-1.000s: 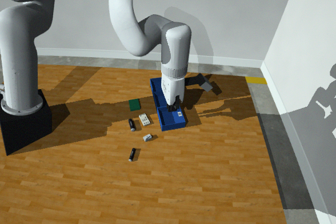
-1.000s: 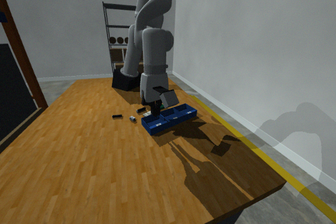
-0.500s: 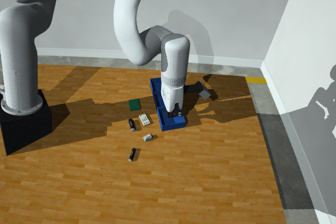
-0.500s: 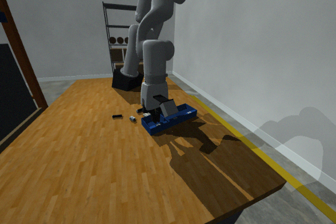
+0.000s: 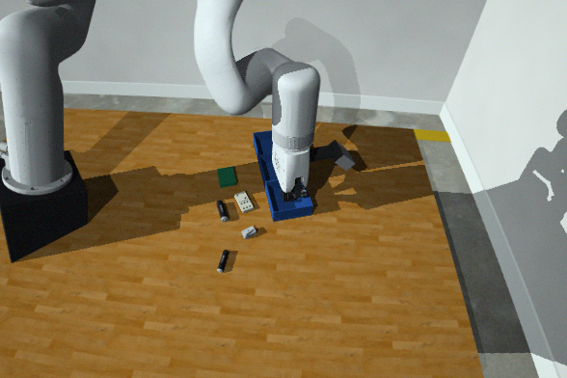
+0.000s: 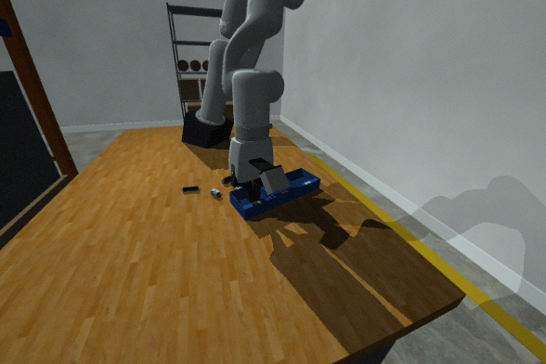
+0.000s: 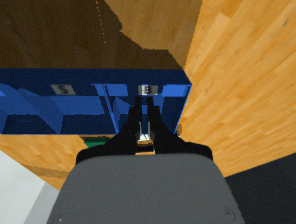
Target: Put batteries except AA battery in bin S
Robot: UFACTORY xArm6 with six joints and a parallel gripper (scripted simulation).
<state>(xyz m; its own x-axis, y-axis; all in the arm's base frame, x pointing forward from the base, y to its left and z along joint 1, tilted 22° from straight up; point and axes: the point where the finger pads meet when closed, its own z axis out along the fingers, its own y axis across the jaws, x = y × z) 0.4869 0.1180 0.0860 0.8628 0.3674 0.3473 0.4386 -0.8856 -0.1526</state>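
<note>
Right now the long blue bin is 70 mm to the left of my hand, 40 mm behind it and 20 mm below it. From my hand the other things lie so: grey-white block 100 mm to the right, 60 mm behind, 30 mm below; white domino 90 mm behind, 30 mm to the right, 30 mm below; green block 150 mm behind, 30 mm to the left, 30 mm below.
</note>
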